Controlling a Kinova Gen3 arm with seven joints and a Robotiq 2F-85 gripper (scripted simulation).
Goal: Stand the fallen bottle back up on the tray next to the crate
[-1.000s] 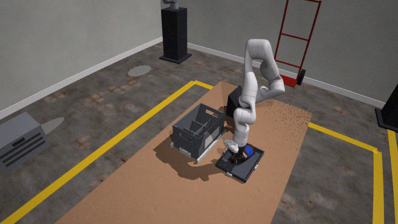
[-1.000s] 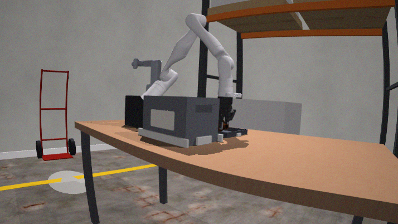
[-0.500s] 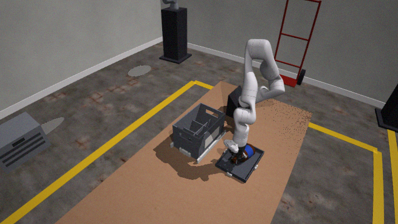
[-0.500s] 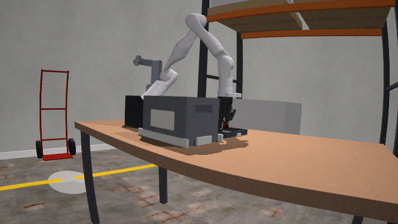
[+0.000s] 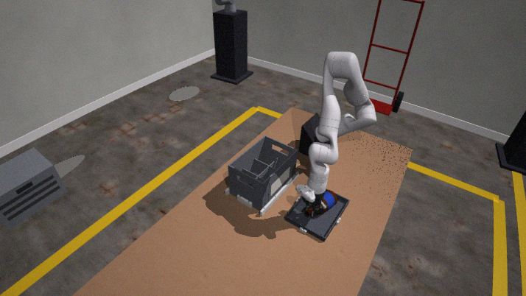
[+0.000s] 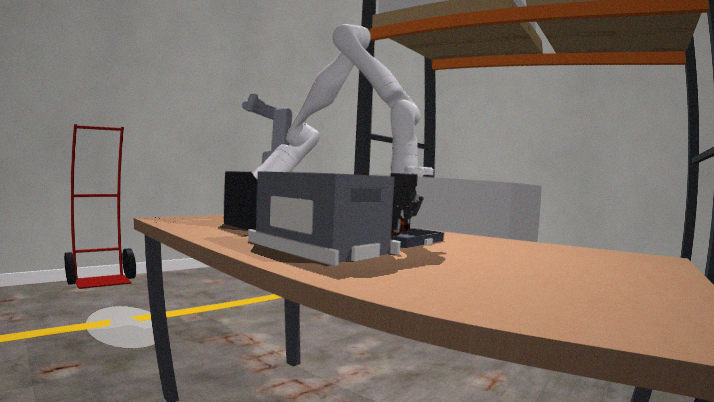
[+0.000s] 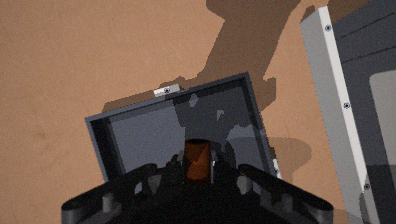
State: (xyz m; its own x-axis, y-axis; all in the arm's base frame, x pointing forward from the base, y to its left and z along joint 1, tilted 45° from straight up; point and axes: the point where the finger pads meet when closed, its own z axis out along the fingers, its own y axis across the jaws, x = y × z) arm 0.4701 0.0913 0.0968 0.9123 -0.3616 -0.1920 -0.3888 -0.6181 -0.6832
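Right now my hand is 50 mm past the brown bottle and 20 mm to the right of it. From my hand the other things lie so: grey crate 270 mm to the right, 70 mm behind, 40 mm above; then dark tray 40 mm behind, 30 mm below, 20 mm to the left.
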